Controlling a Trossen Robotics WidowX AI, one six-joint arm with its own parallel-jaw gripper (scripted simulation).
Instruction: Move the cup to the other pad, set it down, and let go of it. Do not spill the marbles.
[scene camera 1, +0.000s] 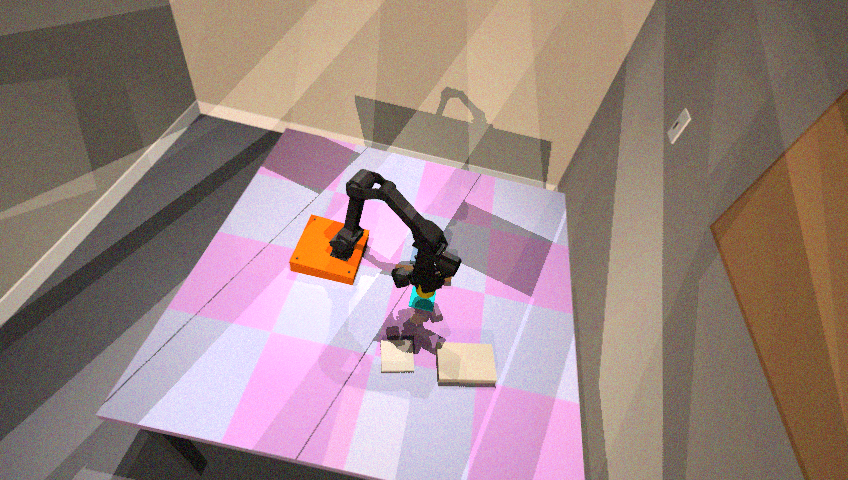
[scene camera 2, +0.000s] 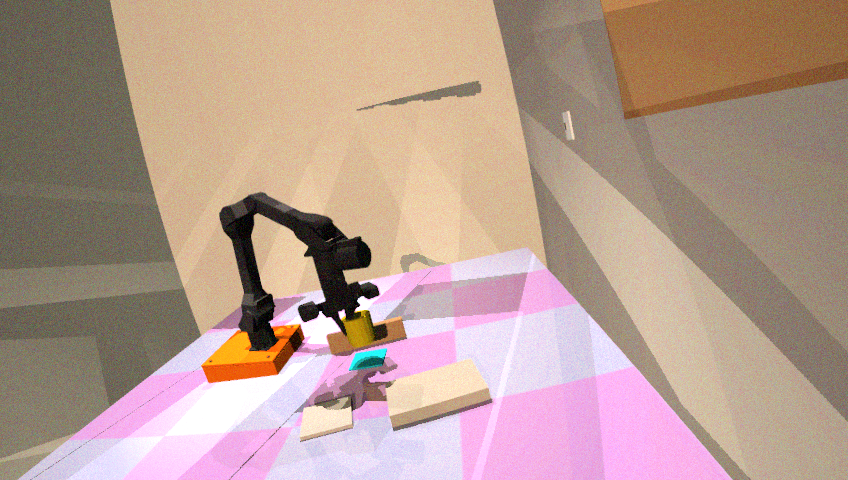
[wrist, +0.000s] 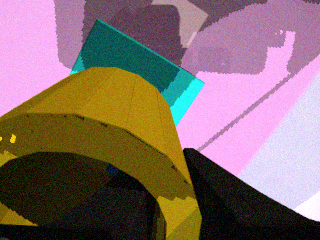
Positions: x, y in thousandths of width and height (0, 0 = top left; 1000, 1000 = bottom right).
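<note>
Scene camera 2 gives me my gripper (scene camera 2: 411, 697), a yellow cup (scene camera 2: 425, 691) and a wooden bar (scene camera 2: 460, 686), and there's a beige slab (scene camera 2: 392, 868) plus another beige slab (scene camera 2: 523, 811). From the wrist I can see a teal pad (wrist: 330, 194), the yellow cup (wrist: 208, 569) again, and my gripper (wrist: 530, 656) too. And scene camera 1 shows me my gripper (scene camera 1: 494, 599).
</note>
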